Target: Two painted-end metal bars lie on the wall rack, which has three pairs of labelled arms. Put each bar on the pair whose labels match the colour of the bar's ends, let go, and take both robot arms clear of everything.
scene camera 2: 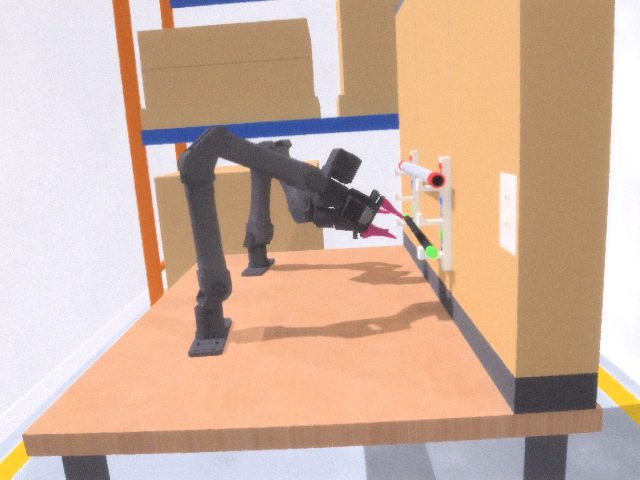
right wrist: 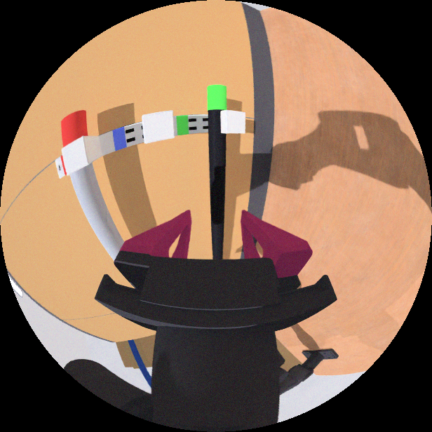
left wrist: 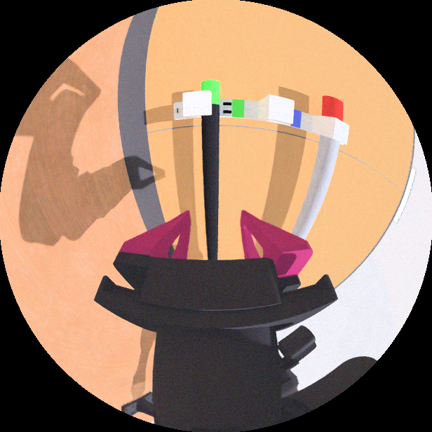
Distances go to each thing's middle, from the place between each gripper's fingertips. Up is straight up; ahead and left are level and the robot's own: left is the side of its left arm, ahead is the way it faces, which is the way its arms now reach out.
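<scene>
The thick grey bar (right wrist: 84, 181) is 14 cm above my left hand, 10 cm to the right of it and 7 cm ahead of it. As for the white socket plate (scene camera 2: 508, 181), it is 67 cm to the right of my left hand, 13 cm ahead of it and 12 cm above it. Then there is the thin black bar (left wrist: 209, 123), and my left gripper is 11 cm to the left of it, 6 cm short of it and 1 cm above it.
Counted from my right hand, the thick grey bar is 120 mm to the left, 60 mm ahead and 120 mm above. The white socket plate is 450 mm to the right of my right hand, 120 mm ahead of it and 100 mm above it, while the thin black bar is 120 mm to the left of my right hand, 50 mm ahead of it and 30 mm below it.
</scene>
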